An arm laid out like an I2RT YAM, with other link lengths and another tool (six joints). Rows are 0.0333 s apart.
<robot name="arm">
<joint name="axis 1" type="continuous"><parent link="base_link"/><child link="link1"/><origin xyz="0 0 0.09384"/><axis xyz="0 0 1"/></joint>
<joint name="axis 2" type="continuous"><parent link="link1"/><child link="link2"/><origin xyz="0.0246 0.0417 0.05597" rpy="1.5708 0 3.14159"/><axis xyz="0 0 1"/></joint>
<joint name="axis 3" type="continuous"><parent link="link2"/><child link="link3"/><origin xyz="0.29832 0 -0.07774" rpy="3.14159 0 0"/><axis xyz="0 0 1"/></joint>
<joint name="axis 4" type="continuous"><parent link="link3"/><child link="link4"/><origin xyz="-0.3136 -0.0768 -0.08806" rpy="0 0 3.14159"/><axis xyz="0 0 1"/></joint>
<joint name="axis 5" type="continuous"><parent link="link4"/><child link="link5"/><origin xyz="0.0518 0.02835 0.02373" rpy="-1.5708 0 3.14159"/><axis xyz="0 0 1"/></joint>
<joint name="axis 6" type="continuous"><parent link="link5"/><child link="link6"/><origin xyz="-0.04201 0 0.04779" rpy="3.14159 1.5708 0"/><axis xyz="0 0 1"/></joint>
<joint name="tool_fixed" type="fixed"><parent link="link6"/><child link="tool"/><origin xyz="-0.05 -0.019 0.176" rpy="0 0.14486 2.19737"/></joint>
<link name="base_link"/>
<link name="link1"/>
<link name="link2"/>
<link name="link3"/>
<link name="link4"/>
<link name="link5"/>
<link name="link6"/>
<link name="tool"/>
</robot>
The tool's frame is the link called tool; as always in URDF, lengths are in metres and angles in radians. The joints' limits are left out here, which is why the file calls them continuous.
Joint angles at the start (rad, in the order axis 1, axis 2, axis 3, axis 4, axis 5, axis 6): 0.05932, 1.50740, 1.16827, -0.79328, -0.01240, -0.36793
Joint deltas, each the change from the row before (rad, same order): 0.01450, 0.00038, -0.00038, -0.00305, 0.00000, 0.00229; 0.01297, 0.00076, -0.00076, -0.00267, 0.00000, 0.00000; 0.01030, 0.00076, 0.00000, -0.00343, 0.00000, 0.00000; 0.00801, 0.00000, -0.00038, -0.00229, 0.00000, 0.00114; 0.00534, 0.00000, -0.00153, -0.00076, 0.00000, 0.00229; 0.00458, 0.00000, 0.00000, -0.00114, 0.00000, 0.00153; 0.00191, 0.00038, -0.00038, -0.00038, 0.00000, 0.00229; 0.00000, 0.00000, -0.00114, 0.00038, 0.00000, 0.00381; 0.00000, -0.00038, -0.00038, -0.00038, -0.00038, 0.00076
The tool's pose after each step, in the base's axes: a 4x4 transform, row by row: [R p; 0 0 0 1], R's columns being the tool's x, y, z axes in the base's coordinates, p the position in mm. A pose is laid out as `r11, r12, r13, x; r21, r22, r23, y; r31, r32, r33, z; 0, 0, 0, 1`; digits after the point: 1 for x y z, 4 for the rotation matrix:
-0.2159, -0.8943, 0.3919, 371.2; -0.9763, 0.1925, -0.0986, 58.4; 0.0127, -0.4039, -0.9147, 140.0; 0, 0, 0, 1
-0.2032, -0.8984, 0.3893, 369.5; -0.9790, 0.1808, -0.0938, 63.1; 0.0139, -0.4002, -0.9163, 139.3; 0, 0, 0, 1
-0.1930, -0.9019, 0.3864, 367.8; -0.9811, 0.1713, -0.0902, 66.8; 0.0151, -0.3965, -0.9179, 138.9; 0, 0, 0, 1
-0.1861, -0.9042, 0.3845, 366.5; -0.9824, 0.1651, -0.0873, 69.8; 0.0154, -0.3940, -0.9190, 138.6; 0, 0, 0, 1
-0.1829, -0.9056, 0.3826, 365.5; -0.9830, 0.1625, -0.0854, 71.8; 0.0152, -0.3917, -0.9200, 138.0; 0, 0, 0, 1
-0.1798, -0.9066, 0.3817, 364.8; -0.9836, 0.1598, -0.0838, 73.5; 0.0149, -0.3905, -0.9205, 138.0; 0, 0, 0, 1
-0.1799, -0.9071, 0.3806, 364.4; -0.9836, 0.1602, -0.0831, 74.3; 0.0144, -0.3893, -0.9210, 137.7; 0, 0, 0, 1
-0.1833, -0.9069, 0.3794, 364.2; -0.9830, 0.1640, -0.0831, 74.4; 0.0132, -0.3881, -0.9215, 137.3; 0, 0, 0, 1
-0.1839, -0.9070, 0.3789, 363.9; -0.9829, 0.1647, -0.0827, 74.5; 0.0126, -0.3876, -0.9217, 137.3; 0, 0, 0, 1

